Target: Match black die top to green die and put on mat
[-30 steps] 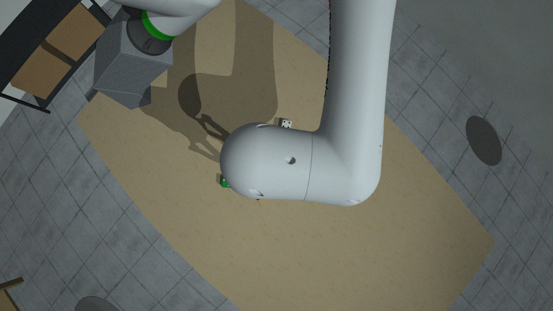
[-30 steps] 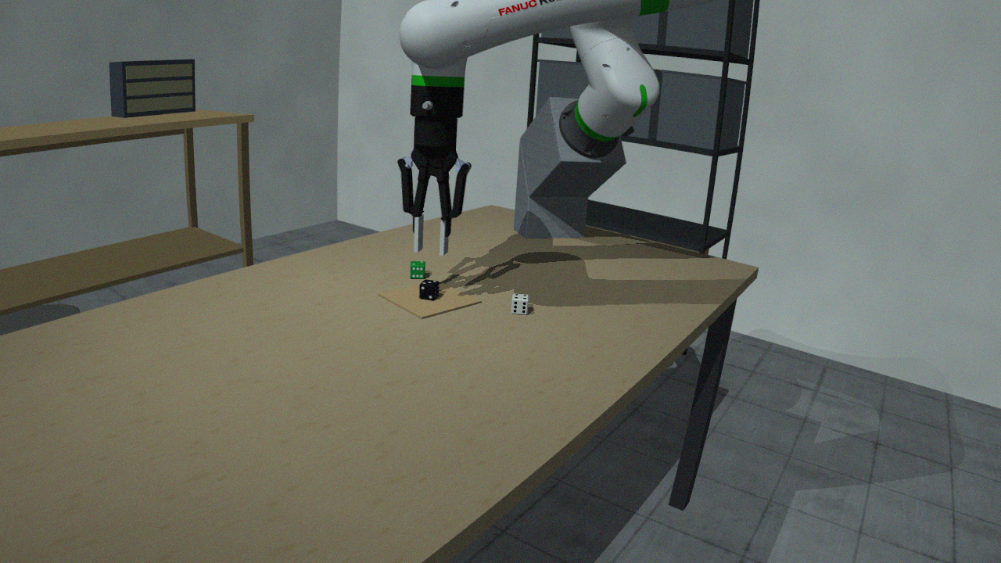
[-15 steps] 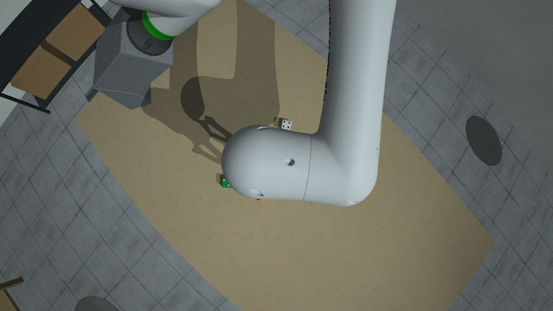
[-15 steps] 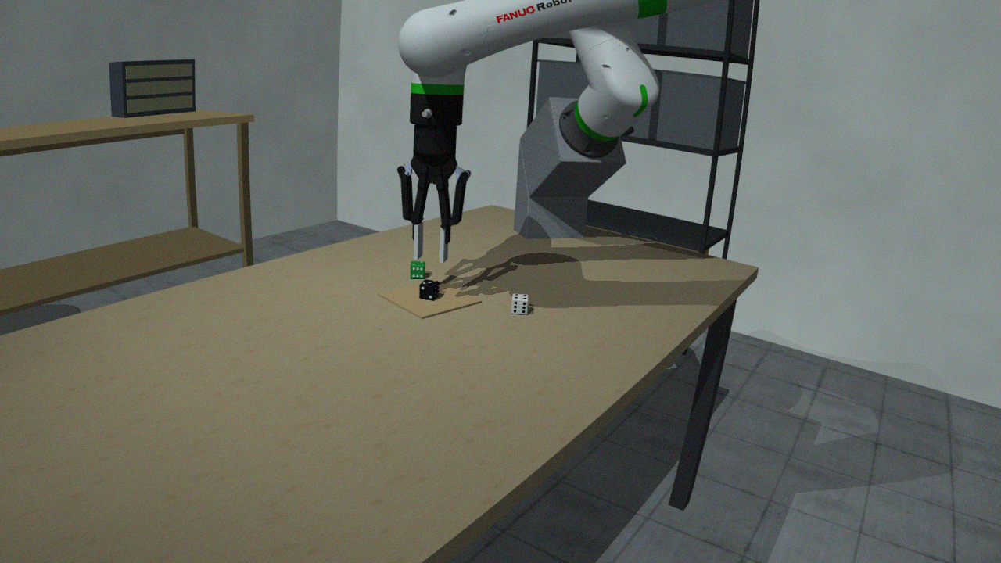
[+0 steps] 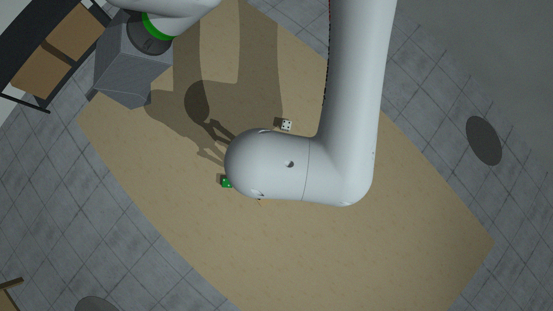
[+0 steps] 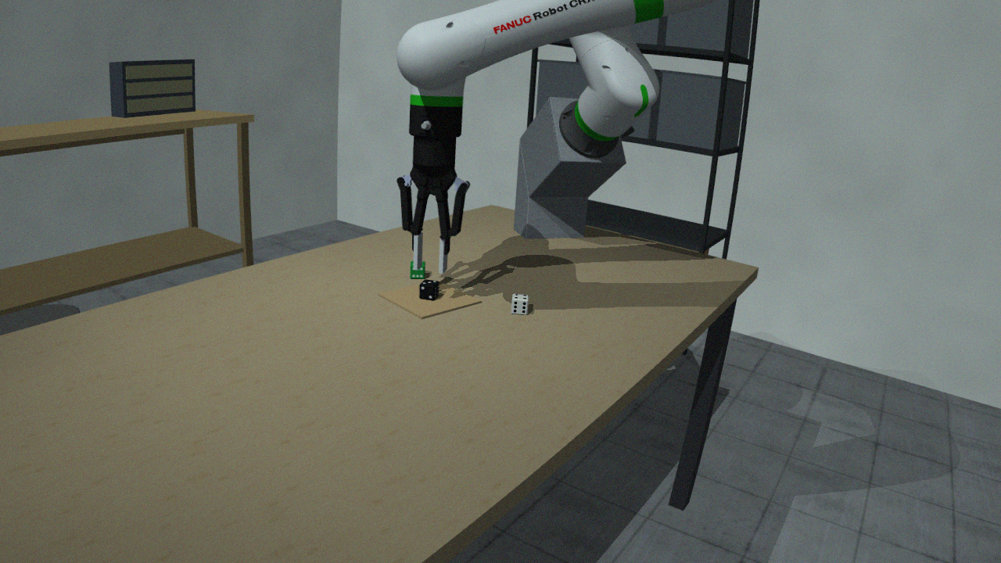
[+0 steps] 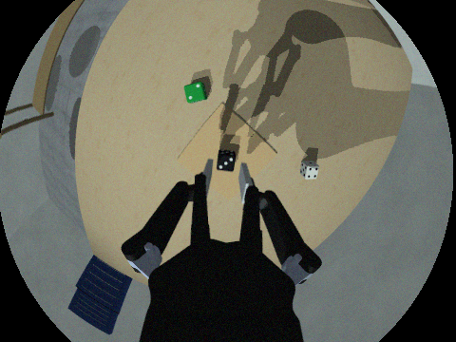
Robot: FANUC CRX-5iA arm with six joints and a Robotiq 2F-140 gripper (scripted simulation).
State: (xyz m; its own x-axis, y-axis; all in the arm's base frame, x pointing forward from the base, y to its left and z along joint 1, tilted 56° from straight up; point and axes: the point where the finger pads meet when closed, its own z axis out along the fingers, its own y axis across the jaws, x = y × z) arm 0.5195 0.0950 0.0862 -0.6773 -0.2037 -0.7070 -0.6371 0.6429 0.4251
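Right now my hand is 70 mm above the black die. Also, from my hand: white die: 120 mm behind, 130 mm to the left, 80 mm below; then green die: 40 mm behind, 120 mm to the right, 80 mm below; then tan mat: 90 mm below.
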